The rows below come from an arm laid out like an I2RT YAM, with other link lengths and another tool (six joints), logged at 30 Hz.
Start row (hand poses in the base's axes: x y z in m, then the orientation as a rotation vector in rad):
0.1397 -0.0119 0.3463 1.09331 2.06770 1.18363
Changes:
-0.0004 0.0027 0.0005 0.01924 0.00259 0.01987
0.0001 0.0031 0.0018 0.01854 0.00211 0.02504
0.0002 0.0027 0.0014 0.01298 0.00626 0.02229
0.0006 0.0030 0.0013 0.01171 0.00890 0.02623
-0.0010 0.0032 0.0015 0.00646 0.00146 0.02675
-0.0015 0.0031 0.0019 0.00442 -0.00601 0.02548
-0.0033 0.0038 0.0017 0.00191 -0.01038 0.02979
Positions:
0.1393 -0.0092 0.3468 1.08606 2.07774 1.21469
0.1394 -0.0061 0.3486 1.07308 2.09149 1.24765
0.1396 -0.0034 0.3500 1.06338 2.10825 1.27168
0.1402 -0.0004 0.3513 1.05144 2.13048 1.29539
0.1392 0.0028 0.3528 1.03013 2.14979 1.31502
0.1377 0.0059 0.3547 1.00241 2.16332 1.33335
0.1344 0.0097 0.3564 0.96548 2.17780 1.35141

